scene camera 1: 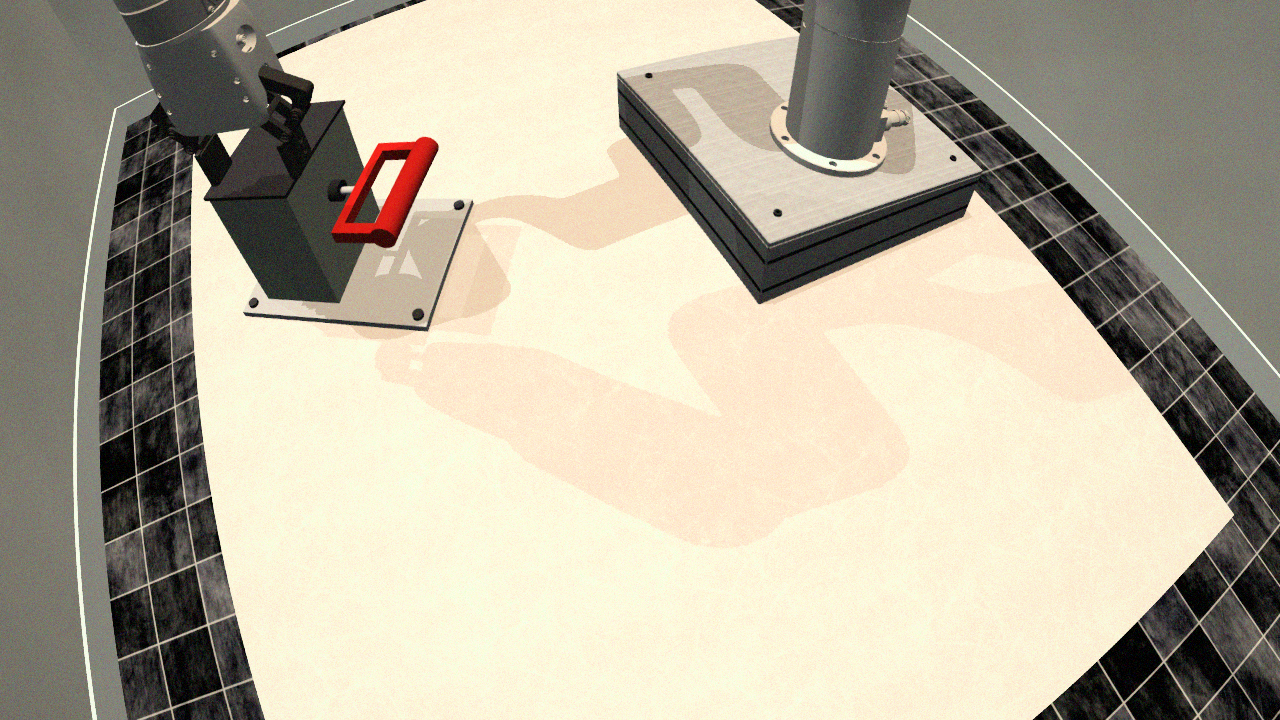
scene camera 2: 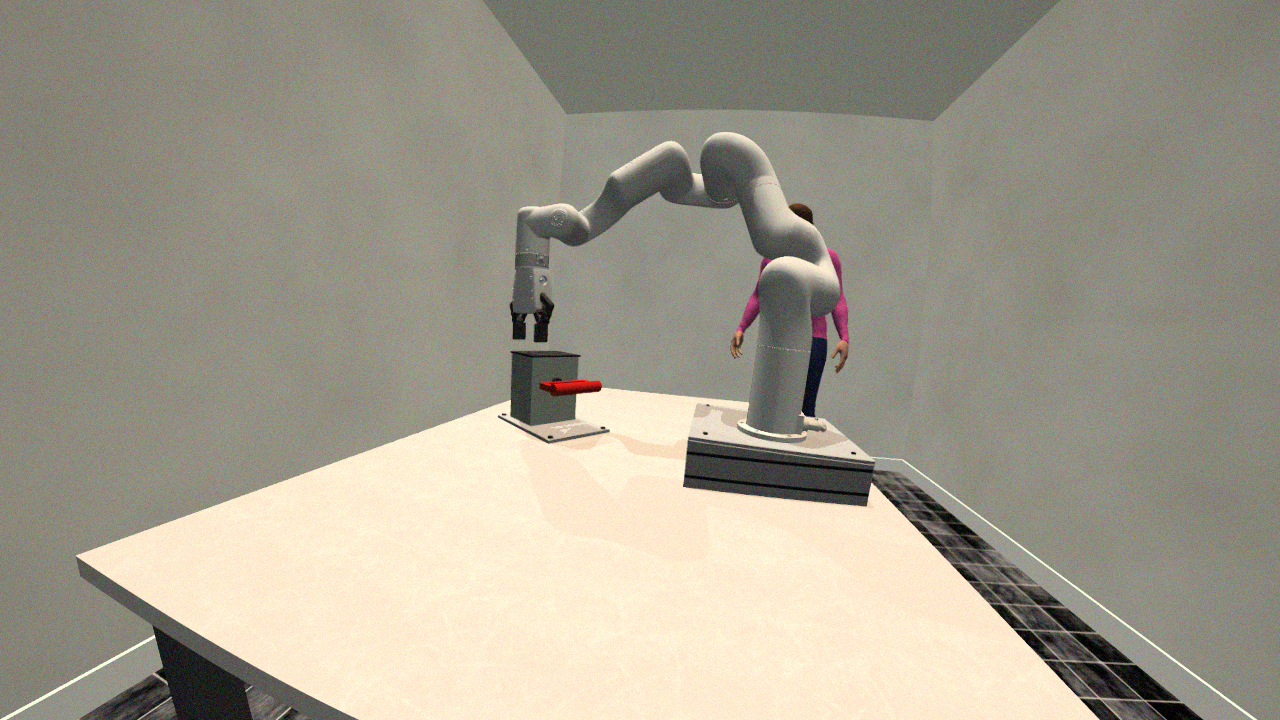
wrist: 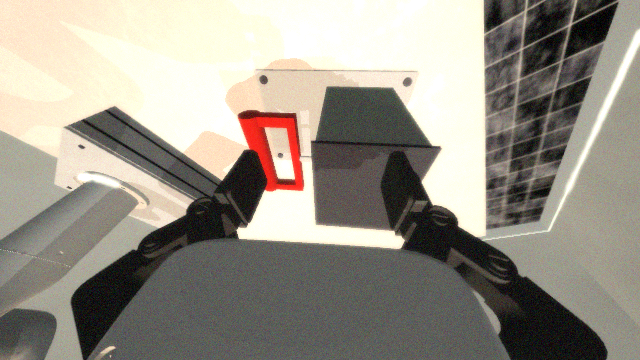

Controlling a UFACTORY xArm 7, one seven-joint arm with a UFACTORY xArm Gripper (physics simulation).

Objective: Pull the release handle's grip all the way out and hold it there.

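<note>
The release handle's red grip (scene camera 1: pixel 409 190) (scene camera 2: pixel 577 387) (wrist: pixel 258 135) is a flat rectangular loop with a thick outer bar. It stands out sideways from a dark grey box (scene camera 1: pixel 268 237) (scene camera 2: pixel 526 394) (wrist: pixel 345 195) on a short light shaft (scene camera 1: pixel 348 189). In scene camera 1 the grip points right, toward the robot's base. My gripper (scene camera 1: pixel 254 154) (scene camera 2: pixel 529 333) (wrist: pixel 322 167) is open and empty, fingers pointing down, a little above the box's top. In the wrist view the left finger overlaps part of the grip's outer bar, and the right finger overlaps the box top.
The box stands on a pale bolted plate (scene camera 1: pixel 434 259) (scene camera 2: pixel 581 428) (wrist: pixel 370 79). The robot's thick base block (scene camera 1: pixel 698 134) (scene camera 2: pixel 778 472) (wrist: pixel 142 155) stands on the same table (scene camera 1: pixel 554 617) (scene camera 2: pixel 447 573), on the grip's side. A person in a pink top (scene camera 2: pixel 838 286) stands behind the arm.
</note>
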